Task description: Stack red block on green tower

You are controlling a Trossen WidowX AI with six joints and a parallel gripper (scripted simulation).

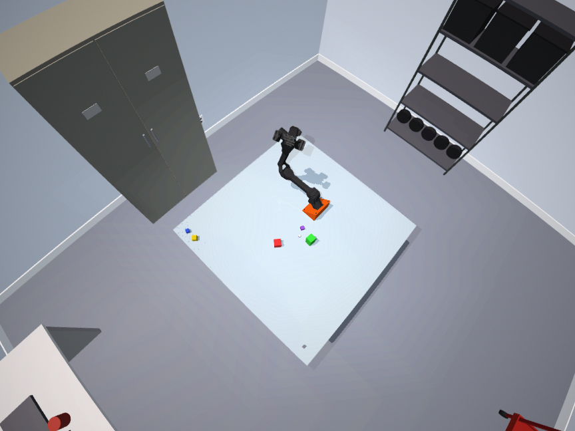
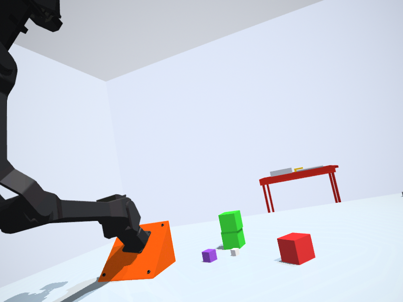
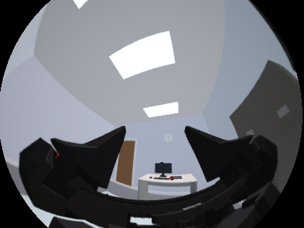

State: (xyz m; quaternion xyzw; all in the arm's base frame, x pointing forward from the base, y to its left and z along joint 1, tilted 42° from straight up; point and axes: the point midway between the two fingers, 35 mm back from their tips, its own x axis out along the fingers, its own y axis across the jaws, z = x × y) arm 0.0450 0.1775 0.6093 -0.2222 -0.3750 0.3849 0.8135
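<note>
Right now the red block is 64 cm below my gripper tip, 28 cm to the left of it and 28 cm ahead of it. From my gripper tip the other things lie so: white cube 66 cm below, 34 cm to the left, 11 cm ahead; purple cube 65 cm below, 30 cm to the left, 6 cm ahead; green block 59 cm below, 41 cm to the left, 9 cm ahead.
</note>
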